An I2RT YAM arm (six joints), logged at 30 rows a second.
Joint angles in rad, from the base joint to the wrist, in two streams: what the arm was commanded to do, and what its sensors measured. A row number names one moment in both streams.
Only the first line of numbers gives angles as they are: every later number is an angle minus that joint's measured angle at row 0.
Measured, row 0:
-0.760, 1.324, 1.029, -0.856, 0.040, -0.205
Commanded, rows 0 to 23:
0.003, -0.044, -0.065, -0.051, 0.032, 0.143
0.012, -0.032, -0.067, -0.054, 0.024, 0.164
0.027, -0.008, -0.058, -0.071, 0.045, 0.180
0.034, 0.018, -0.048, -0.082, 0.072, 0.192
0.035, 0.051, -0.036, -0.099, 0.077, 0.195
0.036, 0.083, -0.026, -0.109, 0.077, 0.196
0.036, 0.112, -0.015, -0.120, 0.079, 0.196
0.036, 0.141, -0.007, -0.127, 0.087, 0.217
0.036, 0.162, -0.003, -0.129, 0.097, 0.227
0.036, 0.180, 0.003, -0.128, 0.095, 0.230
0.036, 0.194, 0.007, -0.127, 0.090, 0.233
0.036, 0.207, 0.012, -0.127, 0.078, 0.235
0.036, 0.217, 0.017, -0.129, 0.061, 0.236
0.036, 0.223, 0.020, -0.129, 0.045, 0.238
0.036, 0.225, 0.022, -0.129, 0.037, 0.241
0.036, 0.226, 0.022, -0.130, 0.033, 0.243
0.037, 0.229, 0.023, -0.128, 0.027, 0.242
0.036, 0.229, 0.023, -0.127, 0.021, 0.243
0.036, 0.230, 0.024, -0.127, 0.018, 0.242
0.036, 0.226, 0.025, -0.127, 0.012, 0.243
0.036, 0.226, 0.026, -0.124, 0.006, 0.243
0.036, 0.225, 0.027, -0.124, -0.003, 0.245
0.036, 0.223, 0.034, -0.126, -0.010, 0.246
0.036, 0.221, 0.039, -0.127, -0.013, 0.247
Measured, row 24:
0.031, 0.229, 0.001, -0.116, 0.022, 0.228
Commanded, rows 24 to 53:
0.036, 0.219, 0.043, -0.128, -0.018, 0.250
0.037, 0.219, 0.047, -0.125, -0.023, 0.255
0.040, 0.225, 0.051, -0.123, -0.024, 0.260
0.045, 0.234, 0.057, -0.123, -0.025, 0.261
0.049, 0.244, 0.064, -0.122, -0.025, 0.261
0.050, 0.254, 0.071, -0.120, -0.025, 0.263
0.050, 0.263, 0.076, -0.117, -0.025, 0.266
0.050, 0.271, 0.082, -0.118, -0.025, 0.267
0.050, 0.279, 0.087, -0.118, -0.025, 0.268
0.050, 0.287, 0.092, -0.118, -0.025, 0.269
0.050, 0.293, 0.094, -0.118, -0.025, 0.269
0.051, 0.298, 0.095, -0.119, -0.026, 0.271
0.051, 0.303, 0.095, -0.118, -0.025, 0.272
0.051, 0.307, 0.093, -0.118, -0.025, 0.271
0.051, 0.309, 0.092, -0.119, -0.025, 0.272
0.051, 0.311, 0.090, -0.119, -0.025, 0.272
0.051, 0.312, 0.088, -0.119, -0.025, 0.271
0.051, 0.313, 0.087, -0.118, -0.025, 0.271
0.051, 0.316, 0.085, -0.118, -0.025, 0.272
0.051, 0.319, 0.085, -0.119, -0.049, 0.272
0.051, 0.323, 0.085, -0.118, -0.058, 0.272
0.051, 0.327, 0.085, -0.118, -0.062, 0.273
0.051, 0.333, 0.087, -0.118, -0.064, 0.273
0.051, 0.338, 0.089, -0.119, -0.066, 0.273
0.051, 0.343, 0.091, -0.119, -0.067, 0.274
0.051, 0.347, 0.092, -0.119, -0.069, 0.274
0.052, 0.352, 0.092, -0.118, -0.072, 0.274
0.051, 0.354, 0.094, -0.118, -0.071, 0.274
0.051, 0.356, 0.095, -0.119, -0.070, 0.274
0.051, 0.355, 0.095, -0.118, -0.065, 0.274
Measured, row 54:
0.043, 0.343, 0.071, -0.115, -0.055, 0.261
